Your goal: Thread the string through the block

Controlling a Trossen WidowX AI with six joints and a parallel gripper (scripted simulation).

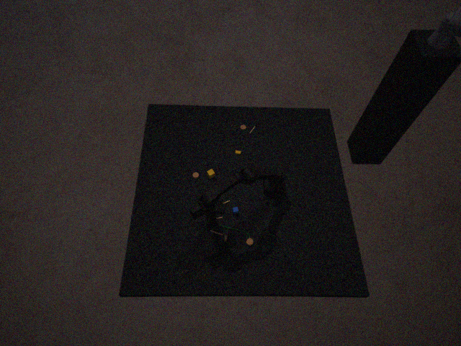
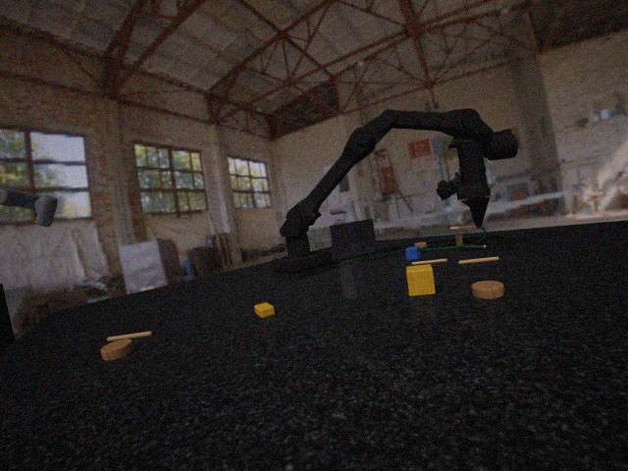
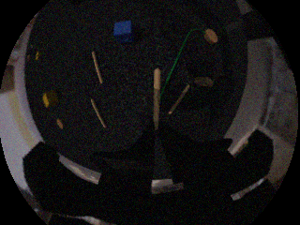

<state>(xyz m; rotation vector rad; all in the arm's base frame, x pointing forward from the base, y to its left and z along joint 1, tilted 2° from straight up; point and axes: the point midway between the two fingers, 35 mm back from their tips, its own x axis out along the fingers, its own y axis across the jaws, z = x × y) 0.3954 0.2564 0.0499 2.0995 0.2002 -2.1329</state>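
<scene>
Now: the blue block 15 cm behind my gripper tip, 8 cm to the right of it and 4 cm below it. The rest, counted from my gripper tip: round wooden button: 22 cm behind, 11 cm to the left, 5 cm below; yellow cube: 33 cm to the right, 4 cm below; wooden block: 9 cm behind, 9 cm to the left, 4 cm below.
</scene>
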